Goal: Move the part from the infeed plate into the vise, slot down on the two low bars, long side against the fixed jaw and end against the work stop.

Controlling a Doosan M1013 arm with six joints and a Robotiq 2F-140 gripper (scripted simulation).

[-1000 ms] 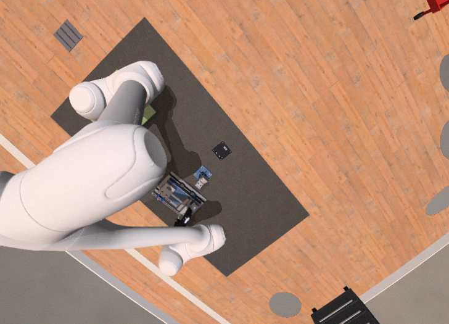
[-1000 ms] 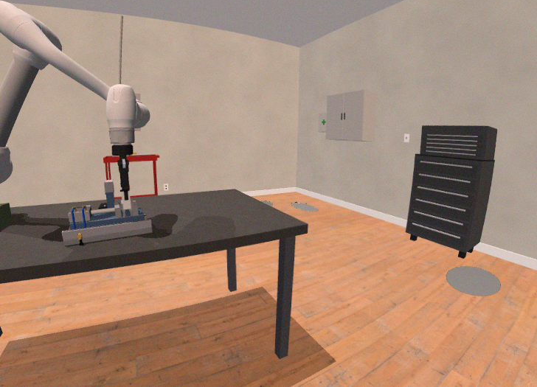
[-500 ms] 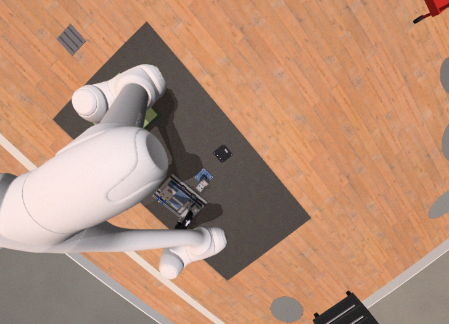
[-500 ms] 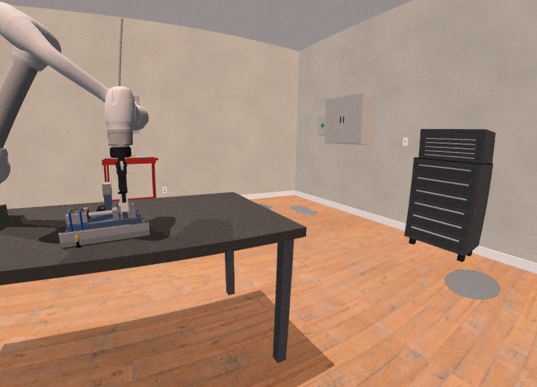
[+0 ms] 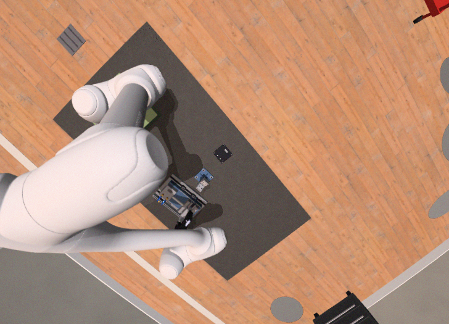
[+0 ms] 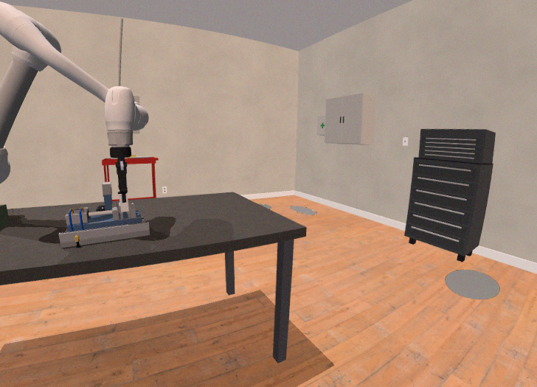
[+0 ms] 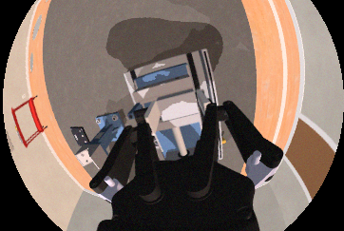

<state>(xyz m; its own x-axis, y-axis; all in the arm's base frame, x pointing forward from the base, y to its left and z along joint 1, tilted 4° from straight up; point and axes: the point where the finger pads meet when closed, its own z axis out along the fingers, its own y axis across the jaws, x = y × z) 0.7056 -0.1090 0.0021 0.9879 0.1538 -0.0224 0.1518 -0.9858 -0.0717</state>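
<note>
My gripper is now 30 mm above the part. Also, from my hand: black infeed plate: 140 mm behind, 400 mm to the left, 120 mm below.
</note>
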